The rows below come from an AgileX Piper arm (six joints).
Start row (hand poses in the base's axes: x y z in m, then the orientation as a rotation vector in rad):
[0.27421, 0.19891, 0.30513, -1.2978, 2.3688, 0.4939]
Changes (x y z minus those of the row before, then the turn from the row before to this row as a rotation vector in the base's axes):
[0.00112, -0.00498, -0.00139, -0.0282, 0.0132, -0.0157]
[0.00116, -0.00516, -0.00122, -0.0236, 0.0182, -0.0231]
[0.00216, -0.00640, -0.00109, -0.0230, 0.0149, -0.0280]
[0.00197, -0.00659, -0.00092, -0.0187, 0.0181, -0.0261]
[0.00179, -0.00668, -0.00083, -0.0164, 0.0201, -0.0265]
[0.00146, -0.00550, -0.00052, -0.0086, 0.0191, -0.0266]
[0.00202, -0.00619, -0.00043, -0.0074, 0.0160, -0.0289]
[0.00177, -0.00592, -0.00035, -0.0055, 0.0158, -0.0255]
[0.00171, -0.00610, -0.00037, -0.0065, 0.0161, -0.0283]
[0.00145, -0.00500, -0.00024, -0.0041, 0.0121, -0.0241]
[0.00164, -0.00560, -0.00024, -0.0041, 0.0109, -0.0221]
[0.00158, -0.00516, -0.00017, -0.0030, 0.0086, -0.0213]
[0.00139, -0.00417, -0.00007, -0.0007, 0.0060, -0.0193]
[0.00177, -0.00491, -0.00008, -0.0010, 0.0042, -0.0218]
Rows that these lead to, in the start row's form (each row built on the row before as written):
[0.27533, 0.19393, 0.30374, -1.2910, 2.4032, 0.4674]
[0.27649, 0.18877, 0.30252, -1.2727, 2.4430, 0.4474]
[0.27865, 0.18237, 0.30143, -1.2470, 2.4820, 0.4240]
[0.28062, 0.17578, 0.30051, -1.2218, 2.5201, 0.4081]
[0.28241, 0.16910, 0.29968, -1.1947, 2.5586, 0.3961]
[0.28387, 0.16360, 0.29916, -1.1640, 2.5921, 0.3928]
[0.28589, 0.15741, 0.29873, -1.1290, 2.6231, 0.3882]
[0.28766, 0.15149, 0.29838, -1.0975, 2.6510, 0.3865]
[0.28937, 0.14539, 0.29801, -1.0619, 2.6805, 0.3831]
[0.29082, 0.14039, 0.29777, -1.0307, 2.7032, 0.3809]
[0.29246, 0.13479, 0.29753, -1.0018, 2.7237, 0.3783]
[0.29404, 0.12963, 0.29736, -0.9733, 2.7411, 0.3758]
[0.29543, 0.12546, 0.29729, -0.9467, 2.7541, 0.3751]
[0.29720, 0.12055, 0.29721, -0.9164, 2.7663, 0.3726]

